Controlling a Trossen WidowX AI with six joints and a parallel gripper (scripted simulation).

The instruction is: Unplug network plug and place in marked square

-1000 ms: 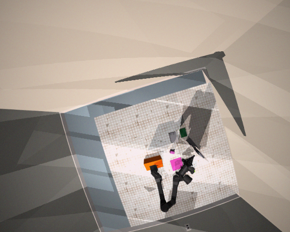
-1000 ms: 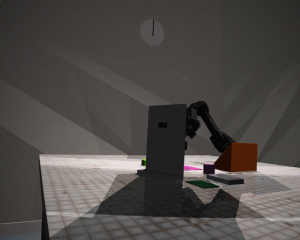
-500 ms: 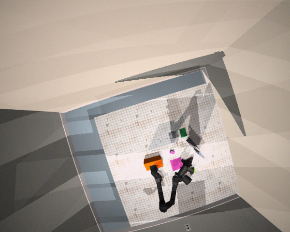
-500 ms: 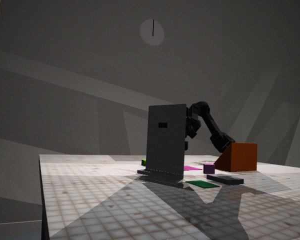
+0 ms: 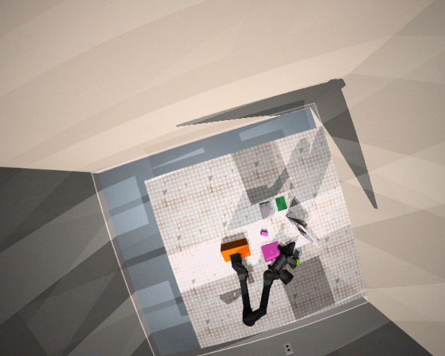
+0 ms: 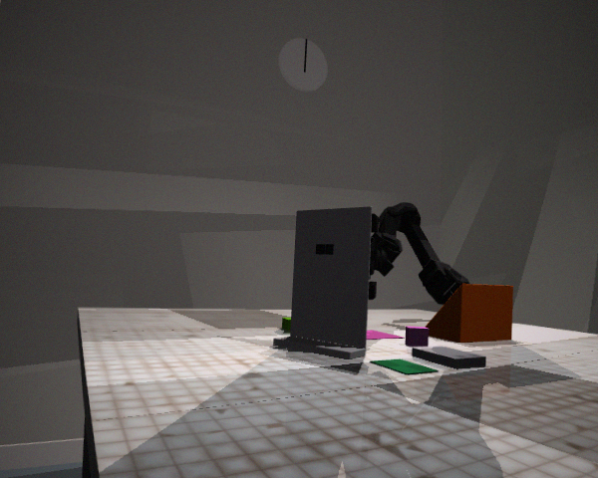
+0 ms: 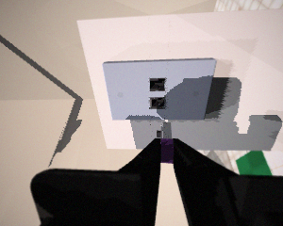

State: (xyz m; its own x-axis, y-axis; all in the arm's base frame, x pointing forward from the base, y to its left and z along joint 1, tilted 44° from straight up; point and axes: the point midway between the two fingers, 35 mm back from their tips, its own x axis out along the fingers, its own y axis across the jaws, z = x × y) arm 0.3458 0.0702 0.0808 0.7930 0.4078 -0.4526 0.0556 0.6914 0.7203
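Now: gripper tip 120 mm past the flat magenta square, 90 mm to the left of it and 180 mm above it. Round my gripper tip: small lime cube 10 mm ahead, 210 mm to the right, 170 mm below; then purple network plug right at my gripper tip; then upright panel 80 mm ahead, 30 mm to the left, 60 mm below.
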